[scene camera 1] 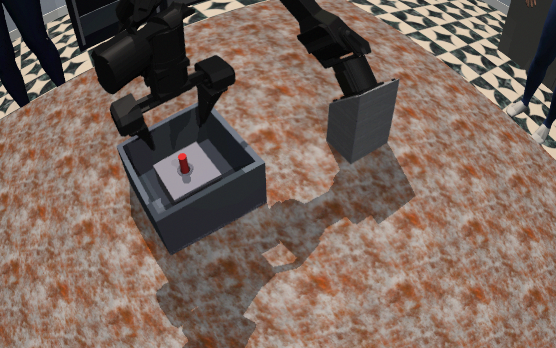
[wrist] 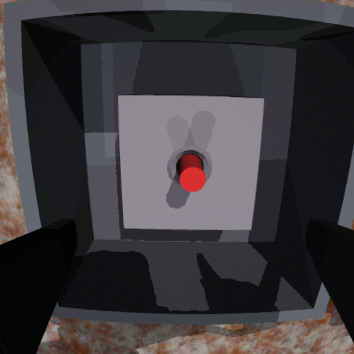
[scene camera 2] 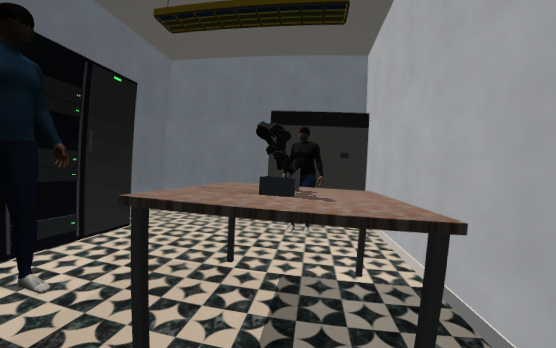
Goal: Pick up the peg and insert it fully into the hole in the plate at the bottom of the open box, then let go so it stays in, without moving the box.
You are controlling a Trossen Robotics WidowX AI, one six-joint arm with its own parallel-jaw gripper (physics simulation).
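Places are measured from the arm's base along level axes (x ahead, y left, z up), in metres.
Pixels of known places: gripper, fingertip midpoint: [scene camera 1: 176, 135] [wrist: 194, 231] [scene camera 2: 279, 170]; arm's base at its link origin: [scene camera 1: 363, 91] [scene camera 2: 294, 172].
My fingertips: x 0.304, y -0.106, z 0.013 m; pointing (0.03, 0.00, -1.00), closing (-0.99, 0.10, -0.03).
Ahead of a thing's pixels: the offset from my fingertips to its middle. Level surfaces: height alone.
The red peg @(dz -0.092, dx -0.002, dy -0.003 m) [scene camera 1: 184, 164] [wrist: 192, 175] stands upright in the ringed hole of the pale plate @(dz -0.106, dx -0.002, dy -0.001 m) [scene camera 1: 202, 162] [wrist: 145, 125], with its upper part sticking out above the plate. How deep its lower end sits is hidden. The plate lies on the floor of the open grey box @(dz -0.091, dx -0.002, dy -0.001 m) [scene camera 1: 220, 195] [scene camera 2: 276, 186] [wrist: 15, 165]. My gripper [scene camera 1: 177, 136] [wrist: 194, 231] is open, its fingers wide apart. The fingertips are above the plate near the box's back rim in scene camera 1, apart from the peg. In scene camera 2 the peg and plate are hidden by the box wall.
A grey upright block [scene camera 1: 362, 122] stands on the table @(dz -0.140 m) [scene camera 1: 440, 250] [scene camera 2: 330, 202] to the right of the box, with a black arm part behind and above it. People [scene camera 2: 306, 155] [scene camera 2: 20, 140] stand around the table, and dark cabinets [scene camera 2: 107, 150] stand by the wall.
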